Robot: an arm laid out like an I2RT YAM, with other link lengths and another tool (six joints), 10 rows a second.
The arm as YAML. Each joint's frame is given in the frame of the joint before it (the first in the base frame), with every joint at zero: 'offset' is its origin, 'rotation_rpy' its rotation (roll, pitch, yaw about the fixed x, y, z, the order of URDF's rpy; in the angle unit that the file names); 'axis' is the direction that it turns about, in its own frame. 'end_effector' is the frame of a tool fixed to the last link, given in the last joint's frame.
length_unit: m
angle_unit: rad
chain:
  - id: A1
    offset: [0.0, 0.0, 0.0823]
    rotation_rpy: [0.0, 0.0, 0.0]
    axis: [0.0, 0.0, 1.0]
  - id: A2
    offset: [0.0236, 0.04, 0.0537]
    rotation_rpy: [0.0, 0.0, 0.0]
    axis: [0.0, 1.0, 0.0]
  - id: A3
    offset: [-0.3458, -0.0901, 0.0]
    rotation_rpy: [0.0, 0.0, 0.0]
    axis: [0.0, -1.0, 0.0]
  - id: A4
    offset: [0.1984, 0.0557, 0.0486]
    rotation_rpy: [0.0, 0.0, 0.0]
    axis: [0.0, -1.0, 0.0]
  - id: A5
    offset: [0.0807, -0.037, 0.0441]
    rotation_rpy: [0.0, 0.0, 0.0]
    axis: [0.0, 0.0, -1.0]
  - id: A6
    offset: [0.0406, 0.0, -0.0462]
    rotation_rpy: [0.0, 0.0, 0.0]
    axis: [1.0, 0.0, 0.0]
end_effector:
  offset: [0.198, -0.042, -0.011]
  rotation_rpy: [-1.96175, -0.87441, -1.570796]
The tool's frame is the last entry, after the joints.
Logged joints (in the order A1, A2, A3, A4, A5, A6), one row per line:
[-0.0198 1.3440 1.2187 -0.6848 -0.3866 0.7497]
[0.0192 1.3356 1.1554 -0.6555 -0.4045 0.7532]
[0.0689 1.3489 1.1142 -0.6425 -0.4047 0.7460]
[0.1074 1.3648 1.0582 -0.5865 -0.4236 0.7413]
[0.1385 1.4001 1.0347 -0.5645 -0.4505 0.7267]
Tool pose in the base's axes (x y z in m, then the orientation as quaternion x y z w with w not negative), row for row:
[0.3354 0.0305 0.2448 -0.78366 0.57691 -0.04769 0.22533]
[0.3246 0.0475 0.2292 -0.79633 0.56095 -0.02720 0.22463]
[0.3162 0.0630 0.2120 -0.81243 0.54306 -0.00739 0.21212]
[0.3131 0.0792 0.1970 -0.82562 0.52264 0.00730 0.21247]
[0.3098 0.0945 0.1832 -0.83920 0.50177 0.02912 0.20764]
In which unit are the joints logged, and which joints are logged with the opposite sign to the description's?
The joints are logged in radians. Opposite sign: none.
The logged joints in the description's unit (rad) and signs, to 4 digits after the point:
[-0.0198 1.3440 1.2187 -0.6848 -0.3866 0.7497]
[0.0192 1.3356 1.1554 -0.6555 -0.4045 0.7532]
[0.0689 1.3489 1.1142 -0.6425 -0.4047 0.7460]
[0.1074 1.3648 1.0582 -0.5865 -0.4236 0.7413]
[0.1385 1.4001 1.0347 -0.5645 -0.4505 0.7267]

